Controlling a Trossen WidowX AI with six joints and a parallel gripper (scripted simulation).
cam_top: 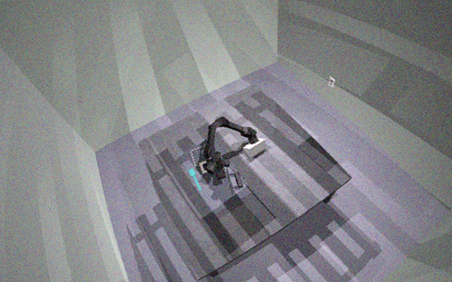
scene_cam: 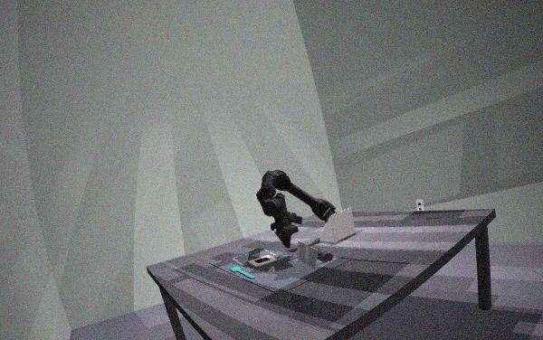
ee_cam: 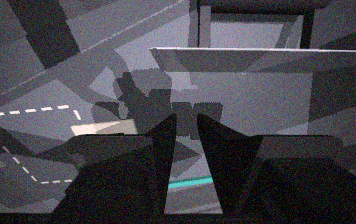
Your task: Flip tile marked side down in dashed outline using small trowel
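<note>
Now: gripper tip 5 cm short of the dark mat, 8 cm to the left of it and 9 cm above it. The rest, counted from my gripper tip: teal trowel (19 cm ahead, 9 cm to the right, 6 cm below); then tile (6 cm ahead, 14 cm to the right, 6 cm below).
</note>
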